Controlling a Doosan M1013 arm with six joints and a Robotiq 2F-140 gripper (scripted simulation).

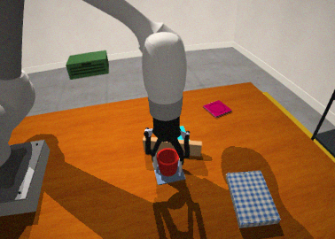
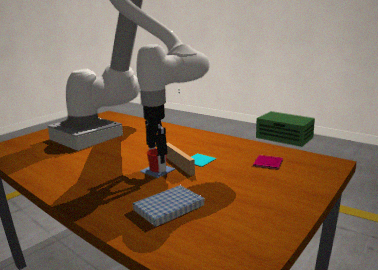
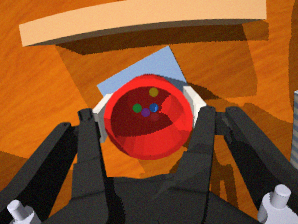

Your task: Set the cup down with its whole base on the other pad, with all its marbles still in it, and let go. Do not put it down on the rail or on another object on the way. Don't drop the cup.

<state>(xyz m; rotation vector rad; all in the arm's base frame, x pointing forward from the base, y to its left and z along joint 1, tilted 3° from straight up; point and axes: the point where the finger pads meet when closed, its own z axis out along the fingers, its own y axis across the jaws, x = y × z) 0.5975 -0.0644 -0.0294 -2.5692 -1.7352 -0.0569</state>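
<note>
Right now the red cup is 20 mm below my hand. Also, from my hand: pad 50 mm below; then wooden rail 80 mm to the left, 30 mm ahead, 20 mm below; then blue checked box 220 mm ahead, 180 mm to the right, 30 mm below.
</note>
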